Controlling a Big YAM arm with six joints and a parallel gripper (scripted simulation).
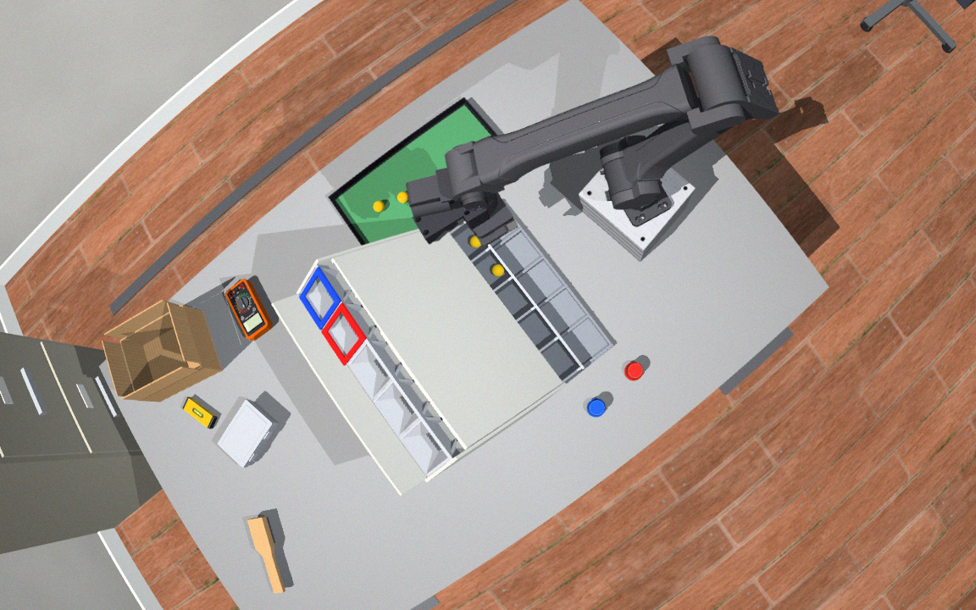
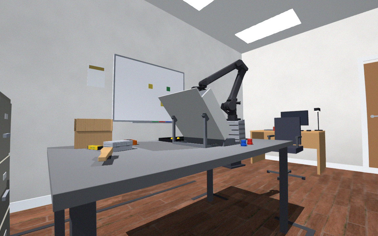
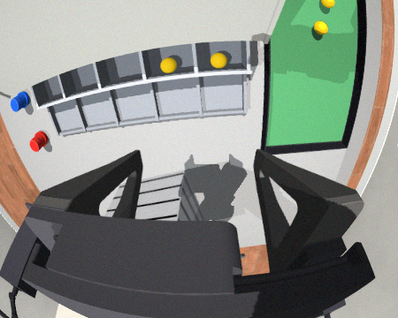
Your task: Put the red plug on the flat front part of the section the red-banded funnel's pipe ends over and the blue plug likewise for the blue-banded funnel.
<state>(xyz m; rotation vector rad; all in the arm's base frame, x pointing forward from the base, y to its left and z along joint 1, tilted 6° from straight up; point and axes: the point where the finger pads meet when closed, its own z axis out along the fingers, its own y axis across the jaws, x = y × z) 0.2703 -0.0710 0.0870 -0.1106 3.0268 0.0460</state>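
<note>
Now: the green tray 70 mm ahead of my hand, 210 mm to the right of it and 230 mm below it. Also, from my hand: multimeter (550 mm ahead, 150 mm to the right, 220 mm below); then sloped cover (140 mm ahead, 140 mm to the left, 30 mm below); then grey case (670 mm ahead, 110 mm to the left, 210 mm below).
</note>
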